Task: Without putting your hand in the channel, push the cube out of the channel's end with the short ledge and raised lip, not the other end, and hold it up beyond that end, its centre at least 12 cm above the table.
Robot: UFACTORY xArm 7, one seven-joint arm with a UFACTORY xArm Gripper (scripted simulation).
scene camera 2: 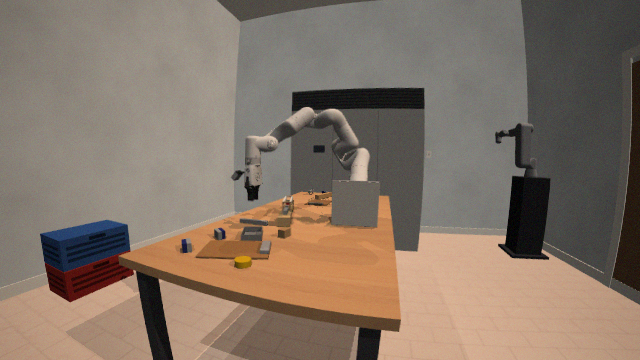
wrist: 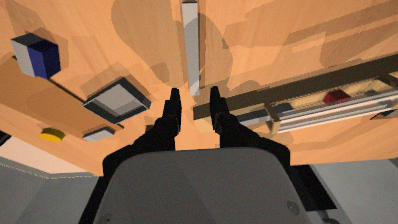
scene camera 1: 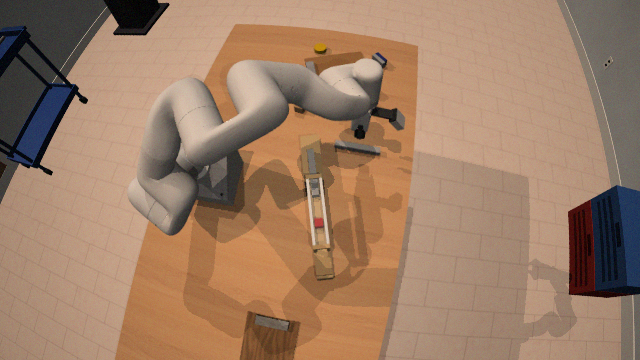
Scene:
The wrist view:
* my gripper: 195,97
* grey tray: 116,105
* grey bar: 190,22
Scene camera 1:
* my gripper: 360,131

